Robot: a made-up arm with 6 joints.
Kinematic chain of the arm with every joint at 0, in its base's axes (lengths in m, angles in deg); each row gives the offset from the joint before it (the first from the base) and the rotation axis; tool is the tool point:
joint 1: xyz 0 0 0.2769 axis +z
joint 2: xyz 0 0 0 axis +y
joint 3: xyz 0 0 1.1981 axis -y
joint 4: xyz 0 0 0 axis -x
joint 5: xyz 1.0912 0 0 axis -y
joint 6: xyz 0 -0.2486 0 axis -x
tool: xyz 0 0 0
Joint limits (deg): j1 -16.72..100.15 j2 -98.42..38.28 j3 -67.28..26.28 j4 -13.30..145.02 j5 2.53..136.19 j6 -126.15..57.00
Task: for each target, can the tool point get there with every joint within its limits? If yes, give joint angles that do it. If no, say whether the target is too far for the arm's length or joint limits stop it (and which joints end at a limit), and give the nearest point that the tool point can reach.
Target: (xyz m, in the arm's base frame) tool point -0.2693 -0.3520 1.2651
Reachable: yes | joints 65.09 -82.01 -46.41 112.72 35.86 -93.18
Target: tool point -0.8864 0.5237 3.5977
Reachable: no: too far | nearest point -0.5612 0.2248 2.2773 | short by 1.392 m
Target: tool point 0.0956 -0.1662 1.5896
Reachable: yes | joints 66.17 -56.96 -30.57 51.55 108.37 -63.90
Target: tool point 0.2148 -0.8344 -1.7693
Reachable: no: joint limits stop it (at a limit: joint 1, joint 2) | nearest point 0.5361 -0.4206 0.1315 | short by 1.972 m
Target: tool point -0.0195 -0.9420 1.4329
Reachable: yes | joints 76.64 -85.73 -17.92 36.95 107.21 -76.69
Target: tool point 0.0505 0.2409 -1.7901
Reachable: no: joint limits stop it (at a limit: joint 2, joint 3) | nearest point 0.1414 0.6743 0.0995 | short by 1.941 m
